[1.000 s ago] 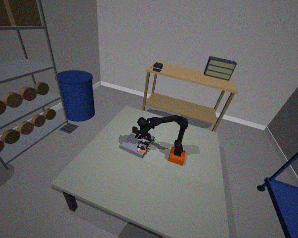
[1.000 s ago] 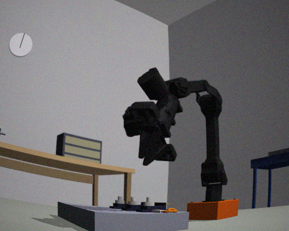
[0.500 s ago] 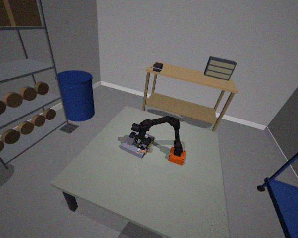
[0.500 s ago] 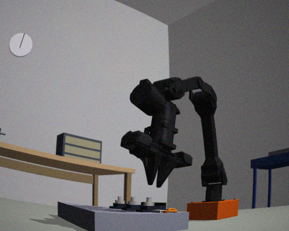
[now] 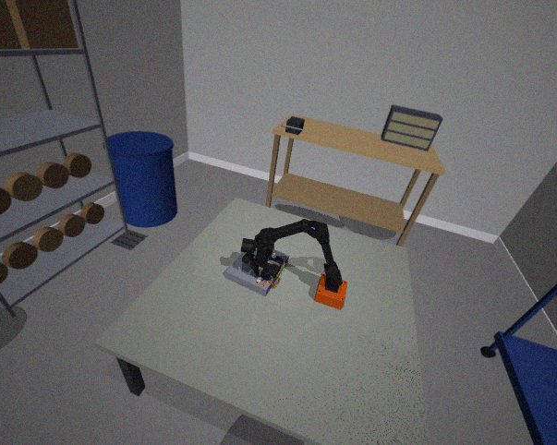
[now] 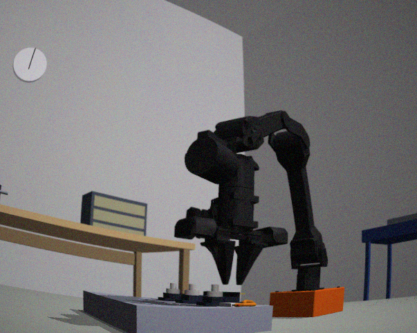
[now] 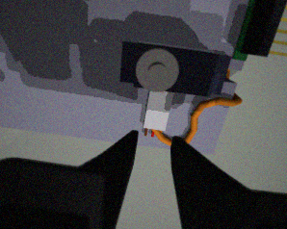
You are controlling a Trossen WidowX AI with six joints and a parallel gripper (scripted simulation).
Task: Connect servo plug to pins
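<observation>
My gripper tip is 8 cm past the green band, 10 cm to the left of it and 1 cm above it.
</observation>
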